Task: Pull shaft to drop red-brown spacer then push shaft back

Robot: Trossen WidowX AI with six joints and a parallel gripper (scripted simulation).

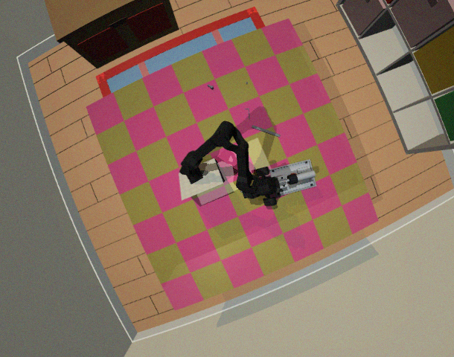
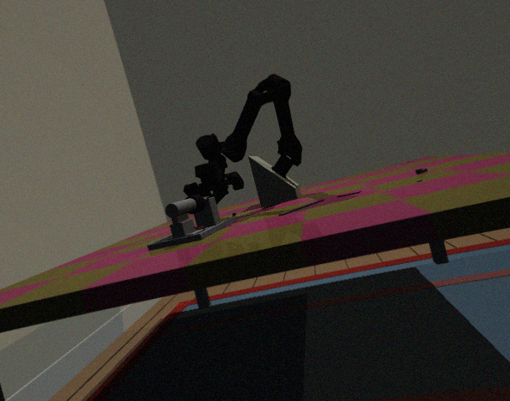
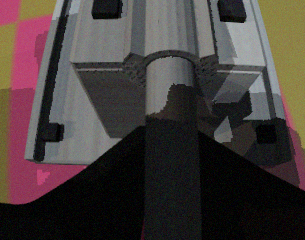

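My gripper tip is now 5 cm short of the grey shaft, 3 cm below it and 1 cm to the left of it. Also, from my gripper tip: grey bolt (62 cm to the left, 5 cm below, 4 cm behind); then thin grey bar (26 cm to the left, 10 cm ahead, 5 cm below); then support block (12 cm ahead, 3 cm to the right).
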